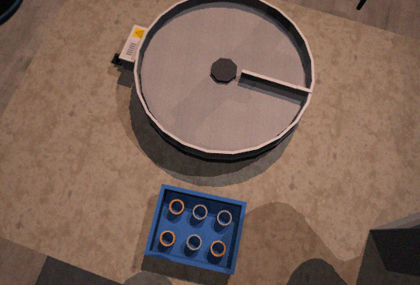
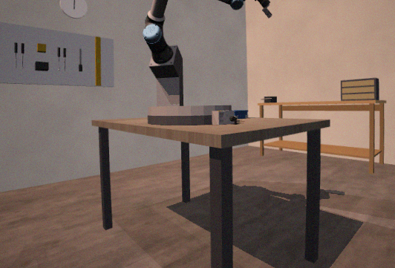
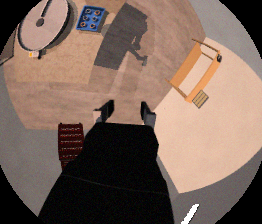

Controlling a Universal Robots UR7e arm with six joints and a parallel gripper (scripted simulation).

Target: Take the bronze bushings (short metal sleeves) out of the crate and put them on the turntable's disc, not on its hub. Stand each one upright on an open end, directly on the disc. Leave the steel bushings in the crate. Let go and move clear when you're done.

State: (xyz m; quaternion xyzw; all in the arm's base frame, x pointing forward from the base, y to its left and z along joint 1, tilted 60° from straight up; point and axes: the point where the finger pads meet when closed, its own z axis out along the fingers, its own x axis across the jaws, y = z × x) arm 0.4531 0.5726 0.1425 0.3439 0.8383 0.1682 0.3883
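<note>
Right now my hand is 26 cm past the turntable disc, 46 cm to the left of it and 58 cm above it. Round my hand: blue crate (24 cm behind, 9 cm to the right, 61 cm below).
</note>
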